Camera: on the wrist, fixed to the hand. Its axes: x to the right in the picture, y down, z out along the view.
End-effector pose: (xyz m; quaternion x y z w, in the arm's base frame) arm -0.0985 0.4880 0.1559 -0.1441 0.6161 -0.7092 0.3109
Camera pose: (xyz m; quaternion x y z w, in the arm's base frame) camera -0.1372 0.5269 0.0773 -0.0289 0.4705 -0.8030 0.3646
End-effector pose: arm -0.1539 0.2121 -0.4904 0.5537 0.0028 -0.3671 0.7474
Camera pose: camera -0.0767 0.2660 -0.4725 0.7002 -0.0924 -0.3058 0.6385
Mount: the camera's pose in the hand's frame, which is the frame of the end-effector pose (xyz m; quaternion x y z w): 0.0196 0.0637 -0.0689 0.2046 0.0169 0.0589 0.9769
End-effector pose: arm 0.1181 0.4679 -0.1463 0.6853 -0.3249 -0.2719 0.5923
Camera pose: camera 0.1750 0.4911 -0.0727 0.7762 -0.4034 -0.1527 0.4599
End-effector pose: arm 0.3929 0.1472 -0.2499 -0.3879 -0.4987 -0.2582 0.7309
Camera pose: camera 0.4852 0.1266 -0.2653 -0.2544 -0.5048 -0.1137 0.8170
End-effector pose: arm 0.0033 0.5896 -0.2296 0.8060 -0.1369 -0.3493 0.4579
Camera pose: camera 0.0711 0.5887 -0.1619 0.8789 -0.2449 -0.2726 0.3053
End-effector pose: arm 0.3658 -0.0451 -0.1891 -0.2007 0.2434 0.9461 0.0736
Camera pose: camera 0.3566 -0.1335 -0.2250 -0.1827 0.4444 0.8754 0.0531
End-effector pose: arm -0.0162 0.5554 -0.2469 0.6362 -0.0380 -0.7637 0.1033
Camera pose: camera 0.0549 0.4943 -0.2667 0.6533 -0.2291 -0.7214 0.0164
